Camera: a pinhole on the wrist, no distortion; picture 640 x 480 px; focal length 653.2 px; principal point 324.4 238.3 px. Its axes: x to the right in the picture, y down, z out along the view. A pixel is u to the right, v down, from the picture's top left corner.
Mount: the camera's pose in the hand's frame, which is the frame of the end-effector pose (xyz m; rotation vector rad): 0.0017 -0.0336 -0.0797 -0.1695 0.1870 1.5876
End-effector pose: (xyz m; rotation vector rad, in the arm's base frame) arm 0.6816 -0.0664 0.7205 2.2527 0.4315 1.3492
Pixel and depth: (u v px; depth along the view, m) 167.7 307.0 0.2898
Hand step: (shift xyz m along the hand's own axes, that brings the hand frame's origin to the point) -0.0246 -0.0370 0.2187
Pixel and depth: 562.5 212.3 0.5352
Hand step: 0.0225 0.2771 0.3978
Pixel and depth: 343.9 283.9 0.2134
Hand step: -0.0116 0.0202 0.1270
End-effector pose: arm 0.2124 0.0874 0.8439 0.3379 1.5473 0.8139
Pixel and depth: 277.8 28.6 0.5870
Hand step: 0.1960 0.0616 0.4991
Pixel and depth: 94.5 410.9 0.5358
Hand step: -0.1306 -0.1003 0.4866
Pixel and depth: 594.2 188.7 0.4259
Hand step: 0.0331 0.2341 0.2954
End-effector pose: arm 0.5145 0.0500 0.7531 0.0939 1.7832 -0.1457
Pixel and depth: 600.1 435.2 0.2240
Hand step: -0.0663 0.1073 0.1183
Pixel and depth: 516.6 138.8 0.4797
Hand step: 0.0752 0.2132 0.3551
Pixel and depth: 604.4 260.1 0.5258
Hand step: -0.0172 0.3036 0.3824
